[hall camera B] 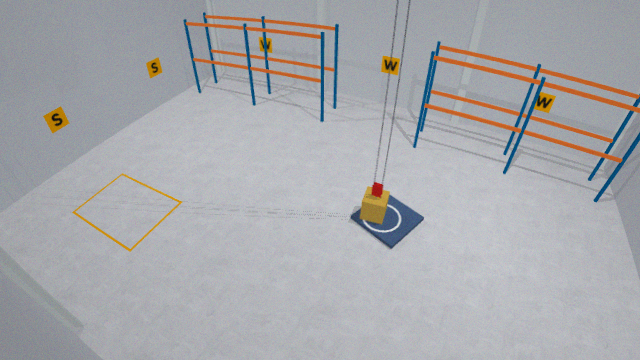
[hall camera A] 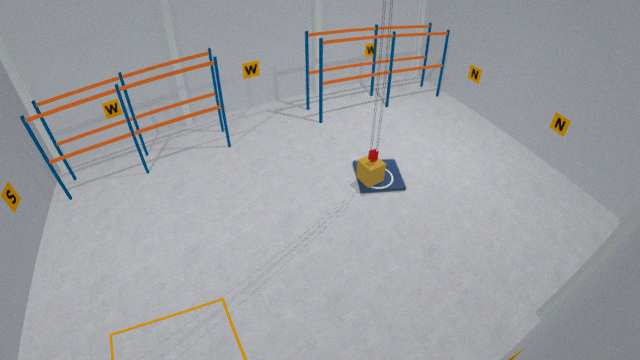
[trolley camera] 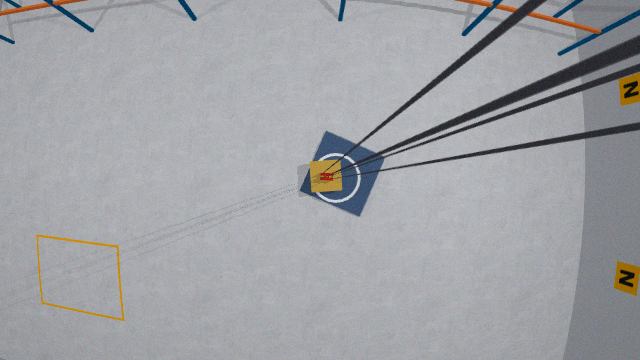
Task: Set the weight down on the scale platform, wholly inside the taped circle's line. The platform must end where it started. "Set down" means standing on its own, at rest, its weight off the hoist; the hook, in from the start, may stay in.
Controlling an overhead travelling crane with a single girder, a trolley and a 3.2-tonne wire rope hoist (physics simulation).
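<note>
The yellow weight (hall camera A: 370, 172) (hall camera B: 375, 206) (trolley camera: 318, 185) hangs upright from the red hook block (hall camera A: 373, 155) (hall camera B: 377, 189) (trolley camera: 326, 176), which is on the ropes. The blue scale platform (hall camera A: 390, 164) (hall camera B: 392, 241) (trolley camera: 328, 141) lies on the floor under it. In the trolley view the weight covers the left part of the white taped circle (hall camera A: 393, 178) (hall camera B: 400, 218) (trolley camera: 336, 201) and reaches past its line on the left, near the platform's left edge. Its shadow falls on the floor left of the platform, so it appears raised. The exact gap below it is hard to tell.
One blue and orange rack (hall camera A: 132, 129) (hall camera B: 322, 75) and another such rack (hall camera A: 321, 80) (hall camera B: 512, 155) stand along the W wall. A yellow taped outline (hall camera A: 166, 316) (hall camera B: 151, 188) (trolley camera: 120, 283) is on the floor, away from the platform. Rope shadows run between them.
</note>
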